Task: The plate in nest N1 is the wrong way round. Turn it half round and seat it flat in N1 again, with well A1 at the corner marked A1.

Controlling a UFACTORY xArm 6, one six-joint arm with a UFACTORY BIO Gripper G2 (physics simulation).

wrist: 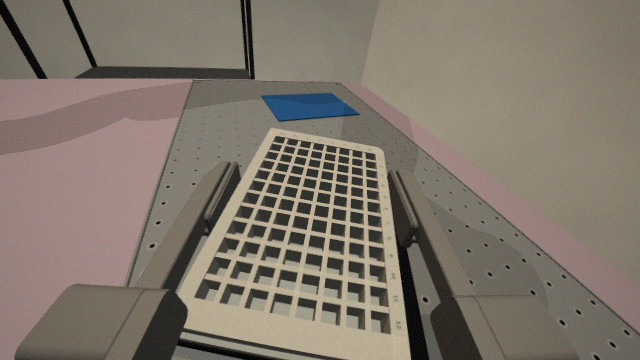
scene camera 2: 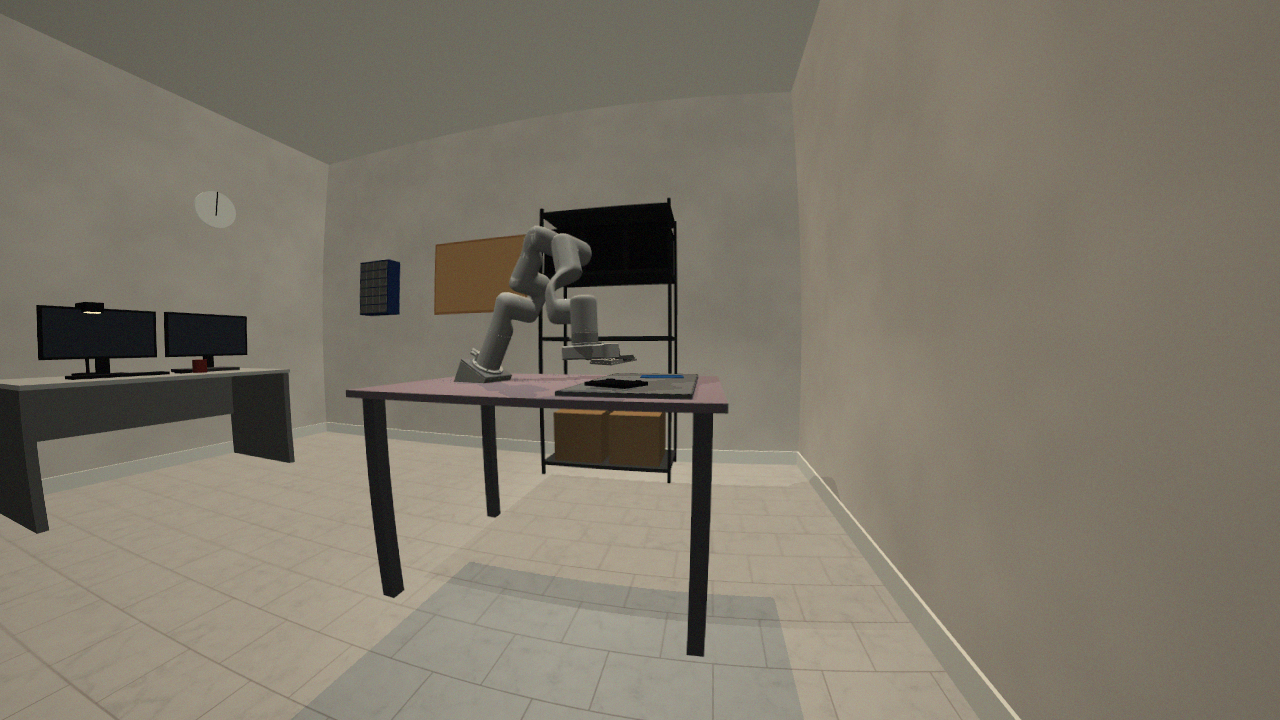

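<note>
My gripper point(scene camera 2: 612, 358) point(wrist: 312, 200) is shut on the white 96-well plate point(wrist: 320, 215), with one finger along each long side. It holds the plate in the air above the table. In the wrist view the plate's column numbers run down its right edge, with 12 at the near end, and small letters lie along the far end. The black nest point(scene camera 2: 615, 383) lies below and nearer the scene camera, with no plate on it. The corner mark A1 cannot be made out in either view.
A grey perforated board point(scene camera 2: 677, 387) point(wrist: 200, 132) lies on the pink table point(scene camera 2: 429, 386) point(wrist: 75, 200). A flat blue rectangle point(scene camera 2: 662, 377) point(wrist: 310, 106) lies on the board beyond the plate. A black shelf rack point(scene camera 2: 617, 212) point(wrist: 165, 72) stands behind the table.
</note>
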